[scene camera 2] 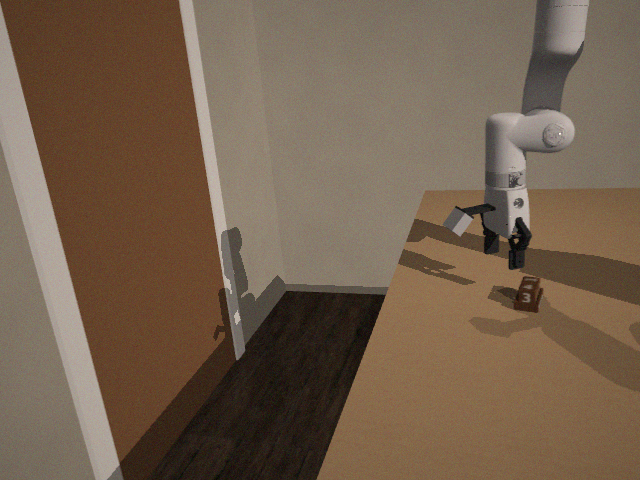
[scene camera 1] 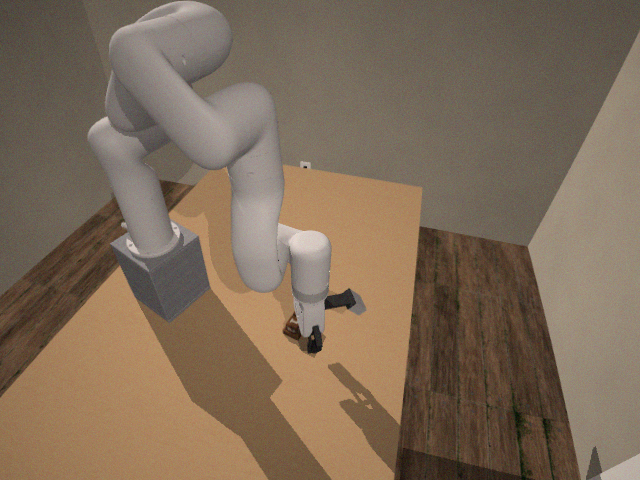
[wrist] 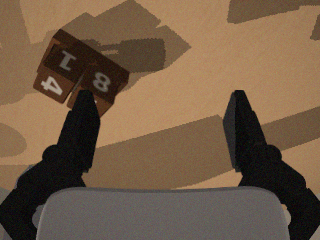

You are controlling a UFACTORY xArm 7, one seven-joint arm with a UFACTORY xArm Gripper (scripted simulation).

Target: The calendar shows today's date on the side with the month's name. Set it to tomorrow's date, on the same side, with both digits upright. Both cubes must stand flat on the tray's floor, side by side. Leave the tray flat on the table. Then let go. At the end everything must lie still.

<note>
I see my gripper (scene camera 2: 503,260), a brown number cube (wrist: 59,73) and a brown tray (wrist: 63,39).
My gripper is seen too in scene camera 1 (scene camera 1: 309,334) and in the wrist view (wrist: 162,105).
</note>
